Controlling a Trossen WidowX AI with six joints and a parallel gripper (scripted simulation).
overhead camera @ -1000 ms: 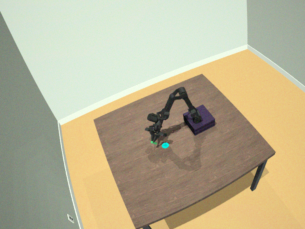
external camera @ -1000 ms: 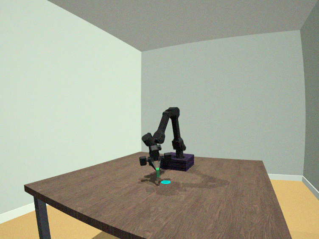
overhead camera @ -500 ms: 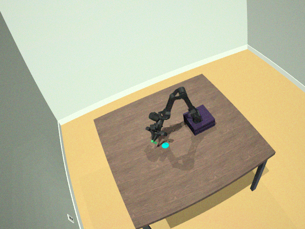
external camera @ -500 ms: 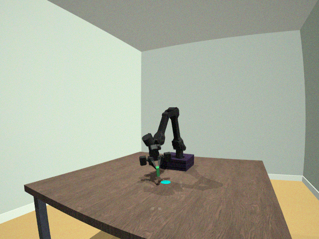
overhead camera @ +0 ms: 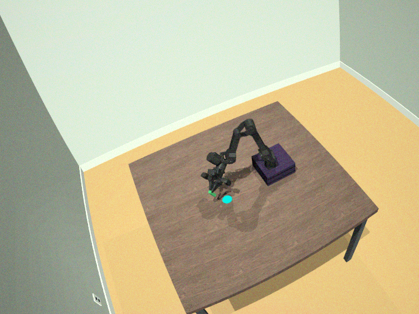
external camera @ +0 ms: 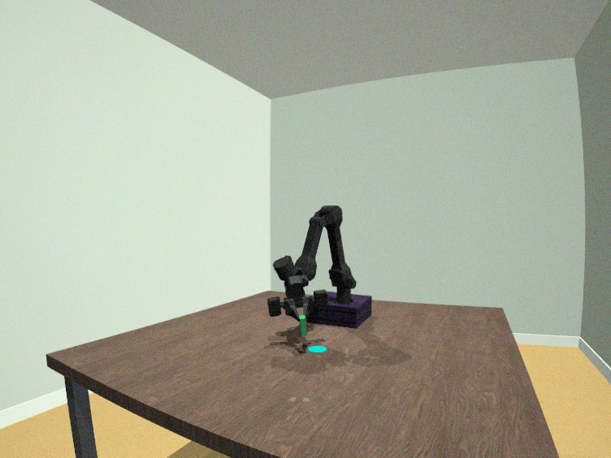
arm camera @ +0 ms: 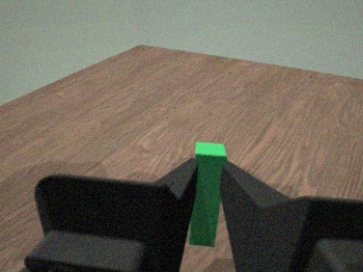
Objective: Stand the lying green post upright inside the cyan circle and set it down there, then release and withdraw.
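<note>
My gripper tip is now 120 mm above the cyan circle, 80 mm past it and 20 mm to the right of it. The rest, counted from my gripper tip: green post: 20 mm below, 10 mm behind.
</note>
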